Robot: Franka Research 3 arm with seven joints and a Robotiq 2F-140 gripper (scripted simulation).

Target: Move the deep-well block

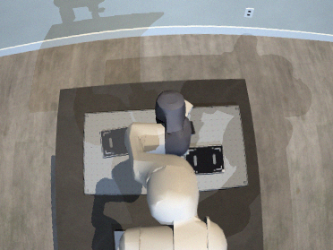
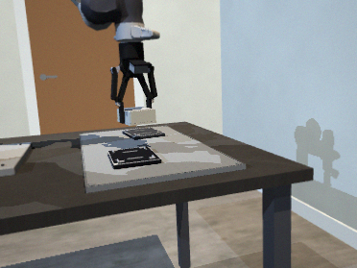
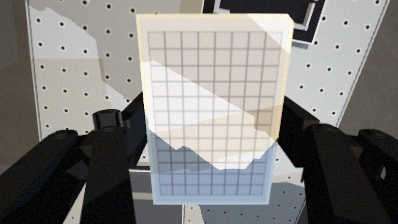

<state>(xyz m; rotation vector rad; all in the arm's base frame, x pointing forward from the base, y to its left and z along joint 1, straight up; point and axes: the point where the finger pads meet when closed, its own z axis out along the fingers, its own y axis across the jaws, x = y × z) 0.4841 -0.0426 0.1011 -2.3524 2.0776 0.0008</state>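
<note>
My hand is 70 mm short of the black plate nest, 200 mm to the right of it and 100 mm above it. From my hand the other things lie so: A1 mark 100 mm behind, 210 mm to the right, 100 mm below; then 96-well deep-well block 10 mm below.
</note>
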